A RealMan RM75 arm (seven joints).
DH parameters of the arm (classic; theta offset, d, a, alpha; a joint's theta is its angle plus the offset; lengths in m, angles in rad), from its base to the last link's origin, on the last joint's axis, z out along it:
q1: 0 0.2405 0 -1.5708
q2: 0 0 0 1.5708
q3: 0 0.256 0 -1.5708
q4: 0 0 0 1.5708
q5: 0 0.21 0 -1.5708
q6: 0 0 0 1.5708
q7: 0 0.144 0 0
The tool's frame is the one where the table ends.
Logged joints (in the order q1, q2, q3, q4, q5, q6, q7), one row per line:
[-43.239, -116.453, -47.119, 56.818, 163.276, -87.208, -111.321]
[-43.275, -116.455, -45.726, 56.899, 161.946, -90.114, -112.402]
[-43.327, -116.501, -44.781, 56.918, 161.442, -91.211, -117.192]
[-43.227, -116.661, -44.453, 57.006, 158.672, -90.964, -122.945]
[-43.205, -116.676, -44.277, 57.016, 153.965, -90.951, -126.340]
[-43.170, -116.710, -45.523, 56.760, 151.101, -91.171, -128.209]
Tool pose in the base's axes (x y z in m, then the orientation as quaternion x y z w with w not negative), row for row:
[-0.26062, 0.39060, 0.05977, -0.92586, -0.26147, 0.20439, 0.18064]
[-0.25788, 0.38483, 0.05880, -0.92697, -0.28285, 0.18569, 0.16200]
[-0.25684, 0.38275, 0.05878, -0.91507, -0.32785, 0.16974, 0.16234]
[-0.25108, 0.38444, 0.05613, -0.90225, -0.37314, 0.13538, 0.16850]
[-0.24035, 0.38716, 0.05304, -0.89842, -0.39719, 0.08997, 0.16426]
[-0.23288, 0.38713, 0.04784, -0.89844, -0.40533, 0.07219, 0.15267]
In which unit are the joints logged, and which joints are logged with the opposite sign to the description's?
The joints are logged in degrees. Opposite sign: q3, q6.
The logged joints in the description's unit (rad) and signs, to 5 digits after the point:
[-0.75466, -2.03249, 0.82238, 0.99166, 2.84970, 1.52207, -1.94292]
[-0.75529, -2.03252, 0.79807, 0.99307, 2.82649, 1.57279, -1.96178]
[-0.75620, -2.03333, 0.78158, 0.99341, 2.81769, 1.59193, -2.04539]
[-0.75445, -2.03612, 0.77585, 0.99494, 2.76935, 1.58762, -2.14580]
[-0.75407, -2.03638, 0.77278, 0.99512, 2.68720, 1.58739, -2.20505]
[-0.75346, -2.03697, 0.79453, 0.99065, 2.63721, 1.59123, -2.23767]

